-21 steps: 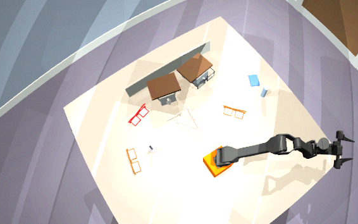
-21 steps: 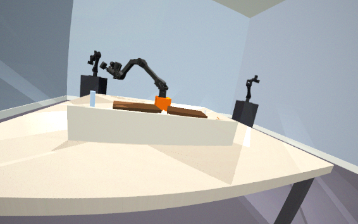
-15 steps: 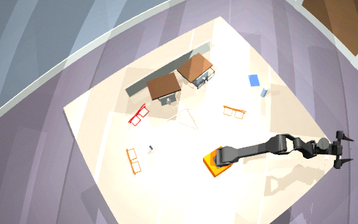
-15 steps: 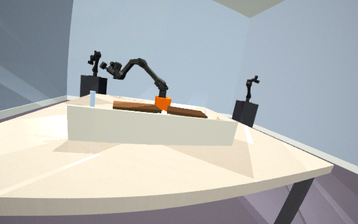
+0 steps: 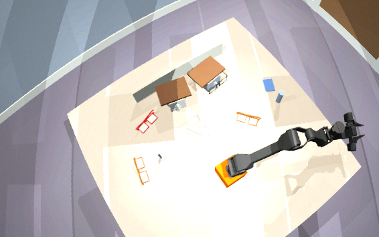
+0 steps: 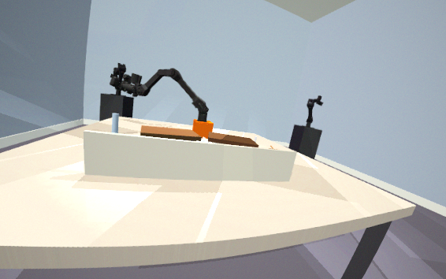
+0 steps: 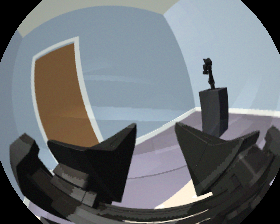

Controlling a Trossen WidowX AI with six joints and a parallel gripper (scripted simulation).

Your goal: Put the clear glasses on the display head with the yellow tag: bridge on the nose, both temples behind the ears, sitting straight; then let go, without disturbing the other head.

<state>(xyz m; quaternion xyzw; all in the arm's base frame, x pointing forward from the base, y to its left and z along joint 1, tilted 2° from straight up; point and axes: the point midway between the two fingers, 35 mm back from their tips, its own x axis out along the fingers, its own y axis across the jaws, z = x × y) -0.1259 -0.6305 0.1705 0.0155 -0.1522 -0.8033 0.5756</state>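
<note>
The blue card lies 52 cm ahead of my gripper tip, 26 cm to the left of it and 26 cm below it. Round my gripper tip: low white wall 77 cm ahead, 71 cm to the left, 21 cm below; pale blue cylinder 41 cm ahead, 25 cm to the left, 21 cm below.
</note>
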